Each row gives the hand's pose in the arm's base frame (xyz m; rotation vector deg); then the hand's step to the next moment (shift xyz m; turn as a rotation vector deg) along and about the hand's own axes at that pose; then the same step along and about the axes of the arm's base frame.
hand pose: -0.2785 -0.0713 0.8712 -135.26 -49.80 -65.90
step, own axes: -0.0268 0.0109 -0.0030 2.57 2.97 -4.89
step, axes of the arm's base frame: -0.0072 -0.0195 -0.0203 0.43 -4.02 4.79
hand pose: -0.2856 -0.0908 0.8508 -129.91 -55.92 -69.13
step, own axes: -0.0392 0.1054 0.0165 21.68 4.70 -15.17
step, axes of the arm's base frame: 0.0713 -0.0771 -0.0436 3.32 -3.99 26.37
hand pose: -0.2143 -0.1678 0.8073 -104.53 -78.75 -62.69
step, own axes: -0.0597 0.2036 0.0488 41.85 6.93 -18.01
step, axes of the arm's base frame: 0.2003 -0.0447 -0.0728 7.23 2.36 45.45
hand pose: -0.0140 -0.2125 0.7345 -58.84 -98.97 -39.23
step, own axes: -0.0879 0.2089 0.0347 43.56 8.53 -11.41
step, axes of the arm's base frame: 0.1817 0.1008 -0.0970 5.34 9.05 44.61
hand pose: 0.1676 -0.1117 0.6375 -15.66 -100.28 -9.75
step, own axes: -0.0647 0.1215 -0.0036 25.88 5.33 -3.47
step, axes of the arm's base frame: 0.0485 0.1100 -0.0672 0.12 6.50 25.84
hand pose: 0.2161 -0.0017 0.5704 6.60 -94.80 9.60
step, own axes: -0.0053 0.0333 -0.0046 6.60 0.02 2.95
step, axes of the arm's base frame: -0.0008 0.0334 -0.0062 -3.50 -0.34 6.32
